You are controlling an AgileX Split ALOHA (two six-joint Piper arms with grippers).
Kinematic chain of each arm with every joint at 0, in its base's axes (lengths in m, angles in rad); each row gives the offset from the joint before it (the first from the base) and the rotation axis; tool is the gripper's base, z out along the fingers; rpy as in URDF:
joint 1: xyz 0 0 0.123 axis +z
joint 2: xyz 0 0 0 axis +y
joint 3: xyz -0.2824 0 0.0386 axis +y
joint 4: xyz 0.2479 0 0.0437 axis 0.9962 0 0.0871
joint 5: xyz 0 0 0 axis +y
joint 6: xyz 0.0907 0 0.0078 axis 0.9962 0 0.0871
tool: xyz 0 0 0 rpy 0 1.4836 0
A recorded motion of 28 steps. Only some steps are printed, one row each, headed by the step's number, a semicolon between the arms.
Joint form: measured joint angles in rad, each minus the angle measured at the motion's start. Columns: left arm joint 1, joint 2, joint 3, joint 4, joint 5, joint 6; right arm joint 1, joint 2, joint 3, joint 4, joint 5, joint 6.
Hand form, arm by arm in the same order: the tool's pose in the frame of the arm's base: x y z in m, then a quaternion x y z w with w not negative. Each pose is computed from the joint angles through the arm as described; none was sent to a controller.
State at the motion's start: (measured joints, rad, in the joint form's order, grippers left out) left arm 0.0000 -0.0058 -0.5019 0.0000 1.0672 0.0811; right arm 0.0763 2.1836 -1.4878 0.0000 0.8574 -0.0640
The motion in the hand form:
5: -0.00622 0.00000 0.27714 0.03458 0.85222 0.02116 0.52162; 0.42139 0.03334 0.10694 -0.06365 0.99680 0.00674 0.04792
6: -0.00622 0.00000 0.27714 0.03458 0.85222 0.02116 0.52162; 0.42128 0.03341 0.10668 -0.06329 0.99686 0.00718 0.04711
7: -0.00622 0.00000 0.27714 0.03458 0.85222 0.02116 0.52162; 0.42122 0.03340 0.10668 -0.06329 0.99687 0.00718 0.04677
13: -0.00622 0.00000 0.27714 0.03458 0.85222 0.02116 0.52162; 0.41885 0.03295 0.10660 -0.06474 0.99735 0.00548 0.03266
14: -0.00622 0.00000 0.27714 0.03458 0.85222 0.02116 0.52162; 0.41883 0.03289 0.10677 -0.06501 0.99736 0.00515 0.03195
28: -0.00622 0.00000 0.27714 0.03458 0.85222 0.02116 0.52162; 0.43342 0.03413 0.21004 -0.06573 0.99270 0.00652 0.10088
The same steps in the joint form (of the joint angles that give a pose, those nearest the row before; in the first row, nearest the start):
5: 0.0000 0.0000 0.0000 0.0000 0.0000 0.0000; 0.0000 0.0219 -0.0007 0.0164 -0.0124 0.0025
6: 0.0000 0.0000 0.0000 0.0000 0.0000 0.0000; 0.0000 0.0225 -0.0007 0.0175 -0.0114 0.0025
7: 0.0000 0.0000 0.0000 0.0000 0.0000 0.0000; 0.0000 0.0225 -0.0007 0.0175 -0.0107 0.0025
13: 0.0000 0.0000 0.0000 0.0000 0.0000 0.0000; 0.0000 0.0228 -0.0018 0.0133 0.0185 0.0025
14: 0.0000 0.0000 0.0000 0.0000 0.0000 0.0000; 0.0000 0.0227 -0.0026 0.0124 0.0207 0.0025
28: 0.0000 0.0000 0.0000 0.0000 0.0000 0.0000; 0.0000 -0.1080 -0.2042 0.0124 0.2147 0.0032

